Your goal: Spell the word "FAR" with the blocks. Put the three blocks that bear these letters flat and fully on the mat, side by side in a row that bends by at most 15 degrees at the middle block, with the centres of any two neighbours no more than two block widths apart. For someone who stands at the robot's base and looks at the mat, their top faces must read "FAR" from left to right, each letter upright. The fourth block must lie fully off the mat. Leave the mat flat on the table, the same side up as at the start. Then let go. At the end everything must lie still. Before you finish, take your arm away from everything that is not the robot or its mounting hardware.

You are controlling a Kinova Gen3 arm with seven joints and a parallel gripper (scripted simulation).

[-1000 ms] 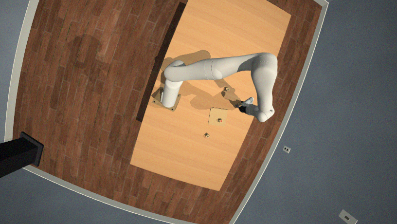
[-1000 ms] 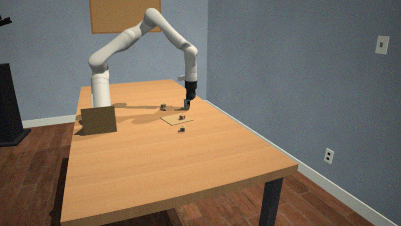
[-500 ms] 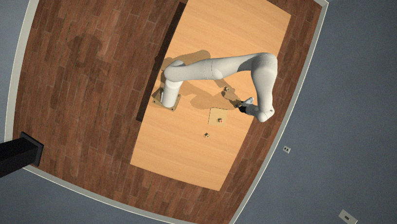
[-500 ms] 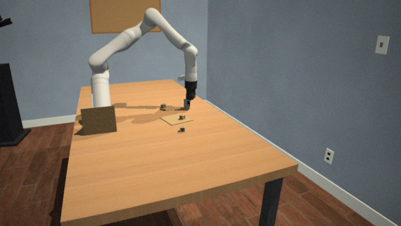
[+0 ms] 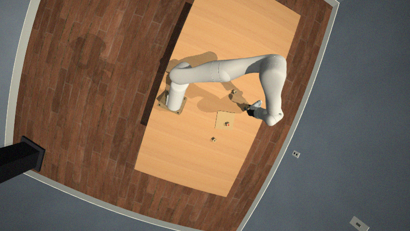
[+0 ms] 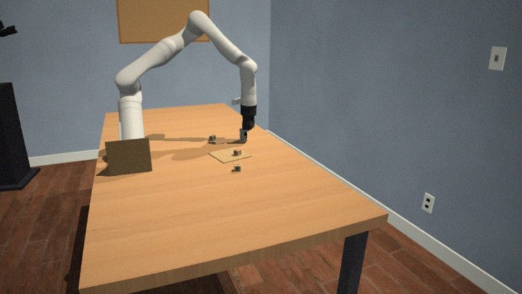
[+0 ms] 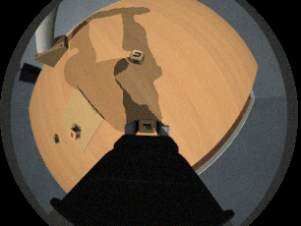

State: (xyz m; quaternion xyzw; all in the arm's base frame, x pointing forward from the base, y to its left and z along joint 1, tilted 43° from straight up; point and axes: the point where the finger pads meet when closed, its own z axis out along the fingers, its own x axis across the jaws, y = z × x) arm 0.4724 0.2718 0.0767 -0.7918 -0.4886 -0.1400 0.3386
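The tan mat lies 10 cm behind my hand, 18 cm to the right of it and 2 cm below it.
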